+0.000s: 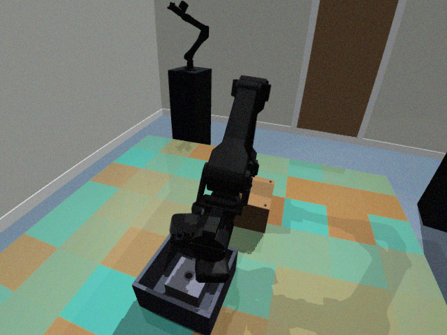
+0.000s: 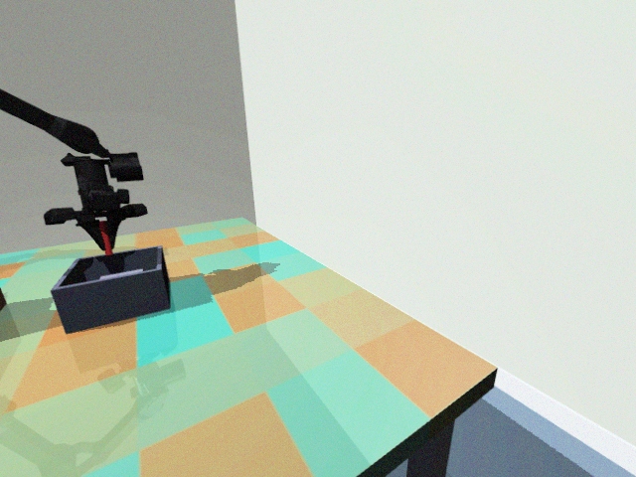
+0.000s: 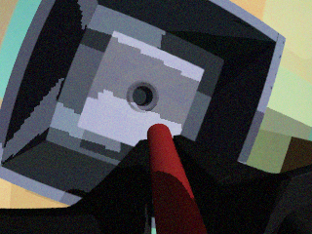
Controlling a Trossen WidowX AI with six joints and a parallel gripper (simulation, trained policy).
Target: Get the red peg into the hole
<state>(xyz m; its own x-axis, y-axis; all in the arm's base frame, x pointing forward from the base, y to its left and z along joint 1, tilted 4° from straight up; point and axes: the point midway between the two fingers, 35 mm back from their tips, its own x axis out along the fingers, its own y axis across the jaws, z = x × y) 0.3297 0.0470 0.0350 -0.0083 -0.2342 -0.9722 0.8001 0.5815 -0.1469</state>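
My gripper tip is 3 cm below the red peg and 1 cm to the right of it. The rest, counted from my gripper tip: dark box: 10 cm below, 2 cm to the right, 2 cm ahead; then grey plate: 8 cm below, 2 cm to the right, 2 cm ahead.
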